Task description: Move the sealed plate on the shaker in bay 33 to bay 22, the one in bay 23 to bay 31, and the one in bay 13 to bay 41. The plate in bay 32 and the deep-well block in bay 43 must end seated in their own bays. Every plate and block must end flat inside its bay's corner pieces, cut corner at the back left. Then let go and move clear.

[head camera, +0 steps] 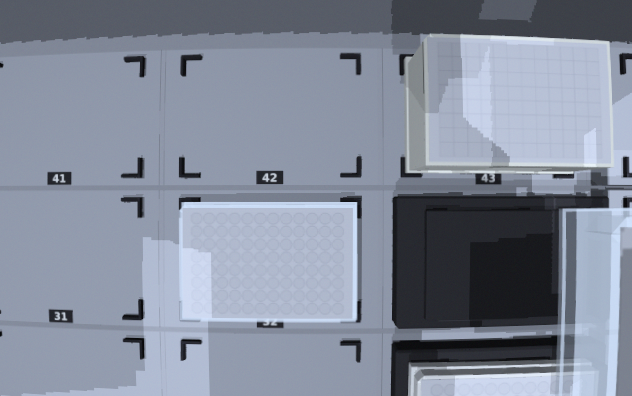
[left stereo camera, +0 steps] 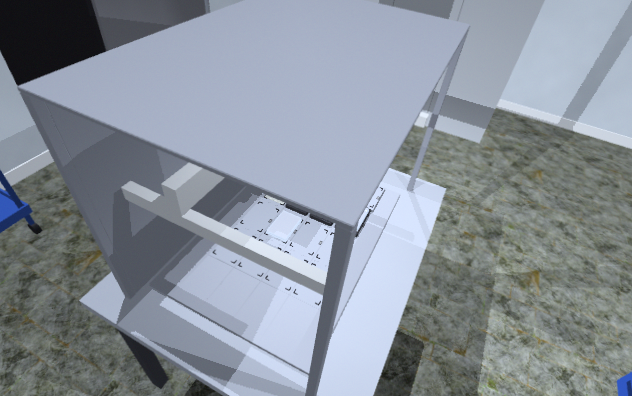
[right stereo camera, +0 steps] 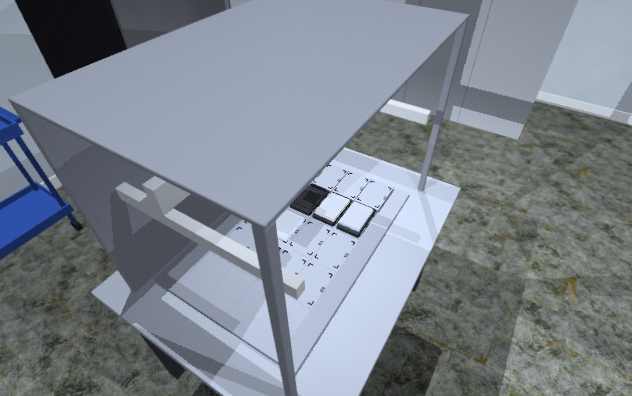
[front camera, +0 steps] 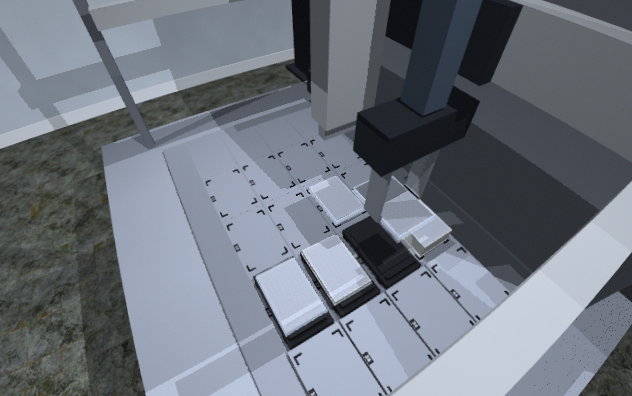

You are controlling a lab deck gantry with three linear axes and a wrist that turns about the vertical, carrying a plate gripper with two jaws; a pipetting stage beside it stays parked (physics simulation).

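Frame: origin at the robot's base, x back, y right, z up, level; millimetres.
Seen in the pictures: gripper, fingertip midpoint: point(front camera: 392, 203); robot's base, origin of the base link: point(left stereo camera: 318, 304) point(right stereo camera: 311, 304) point(front camera: 206, 182).
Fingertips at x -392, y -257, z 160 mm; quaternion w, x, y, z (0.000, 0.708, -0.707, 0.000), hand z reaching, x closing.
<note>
Offsets run from my fingertips to a thing's top centre. "pt": to the spot under its first point.
My gripper point(front camera: 396, 206) is shut on the sealed plate from bay 33, holding this plate @(dx +1, dy +0, dz +7 mm) point(front camera: 412, 212) point(head camera: 590, 310) level above the deck; it partly hides the deep-well block @(dx +0, dy -107, dz -118 mm) point(front camera: 434, 237) point(head camera: 520, 105) in bay 43. The black shaker @(dx -4, dy -1, dz -129 mm) point(front camera: 377, 247) point(head camera: 480, 275) point(right stereo camera: 309, 199) in bay 33 carries no plate. The bay 23 plate @(dx +3, dy +110, dz -124 mm) point(front camera: 337, 270) point(head camera: 505, 385) point(right stereo camera: 332, 207) and the bay 13 plate @(dx +1, dy +213, dz -124 mm) point(front camera: 292, 297) point(right stereo camera: 356, 217) lie on their shakers. The bay 32 plate @(dx +164, dy +0, dz -146 mm) point(front camera: 337, 200) point(head camera: 270, 260) point(left stereo camera: 286, 223) lies flat inside its corner pieces. Bays 31 @(pt dx +319, dy +2, dz -160 mm) point(head camera: 70, 260) and 41 @(pt dx +324, dy -106, dz -160 mm) point(head camera: 65, 120) hold no plate in the head view.
The light grey pipetting stage point(front camera: 345, 65) stands behind the plates, left of the gripper column point(front camera: 437, 60) in the front view. Black corner pieces and number labels mark the bays. The enclosure roof @(pt dx +473, dy +91, dz +531 mm) point(left stereo camera: 250, 100) point(right stereo camera: 240, 100) hides the gripper in both stereo views.
</note>
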